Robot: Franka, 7 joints.
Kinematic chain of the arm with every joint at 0, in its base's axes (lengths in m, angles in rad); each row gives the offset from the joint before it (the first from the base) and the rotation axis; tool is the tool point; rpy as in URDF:
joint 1: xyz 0 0 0.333 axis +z
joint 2: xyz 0 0 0 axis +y
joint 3: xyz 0 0 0.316 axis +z
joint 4: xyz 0.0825 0 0 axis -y
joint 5: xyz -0.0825 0 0.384 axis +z
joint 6: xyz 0 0 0 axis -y
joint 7: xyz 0.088 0 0 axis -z
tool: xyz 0 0 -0.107 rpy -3.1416 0 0
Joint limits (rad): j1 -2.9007..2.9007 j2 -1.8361..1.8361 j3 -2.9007..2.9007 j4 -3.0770..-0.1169 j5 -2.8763..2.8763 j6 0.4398..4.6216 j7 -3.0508..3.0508
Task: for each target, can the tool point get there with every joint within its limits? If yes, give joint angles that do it. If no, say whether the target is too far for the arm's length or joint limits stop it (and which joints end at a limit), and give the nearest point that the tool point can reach.
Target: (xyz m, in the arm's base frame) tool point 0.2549 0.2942 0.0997
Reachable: yes | joints 1.5376 0.6370 -0.7844 -2.4262 1.3432 1.6582 -0.7797
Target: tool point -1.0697 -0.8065 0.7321
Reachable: no: too far | nearest point -0.6565 -0.4950 0.5779 | short by 0.540 m
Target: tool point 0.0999 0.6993 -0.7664
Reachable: no: too far | nearest point 0.0710 0.4969 -0.3137 | short by 0.497 m
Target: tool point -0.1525 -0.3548 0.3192
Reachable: yes | joints -0.4134 0.0165 -1.7211 -2.3461 0.5099 1.3326 1.6428
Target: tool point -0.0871 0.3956 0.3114
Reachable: yes | joints 2.3626 -0.1176 -0.8120 -2.7693 2.2036 1.4934 -2.2270
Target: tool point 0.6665 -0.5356 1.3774
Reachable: no: too far | nearest point 0.4236 -0.3404 0.9968 | short by 0.492 m
